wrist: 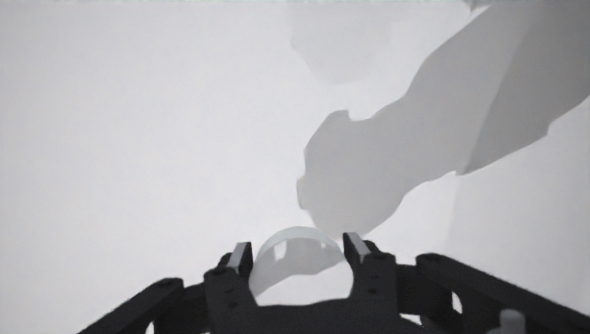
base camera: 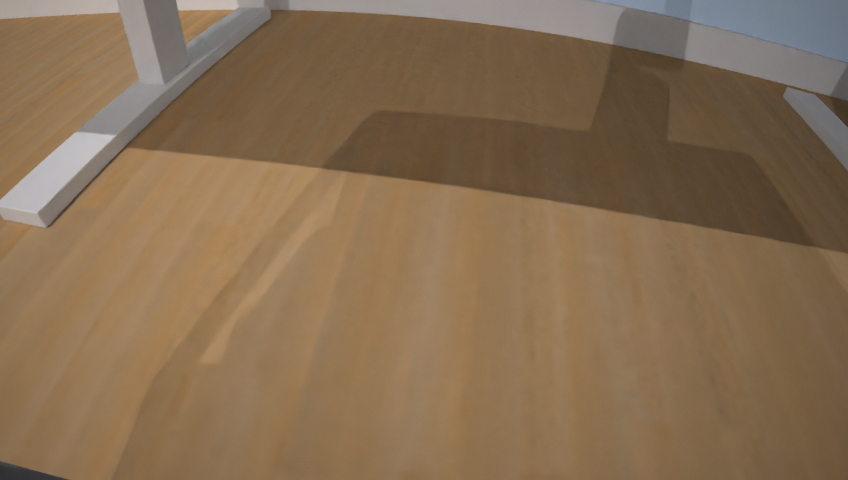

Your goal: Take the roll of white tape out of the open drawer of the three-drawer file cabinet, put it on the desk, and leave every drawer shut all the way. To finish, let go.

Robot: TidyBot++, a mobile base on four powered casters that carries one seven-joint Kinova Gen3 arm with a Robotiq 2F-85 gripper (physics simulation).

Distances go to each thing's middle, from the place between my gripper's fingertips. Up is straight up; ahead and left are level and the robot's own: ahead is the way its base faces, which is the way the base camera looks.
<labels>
The roll of white tape (wrist: 299,265) is 1 cm behind my hand and 1 cm above it.
</labels>
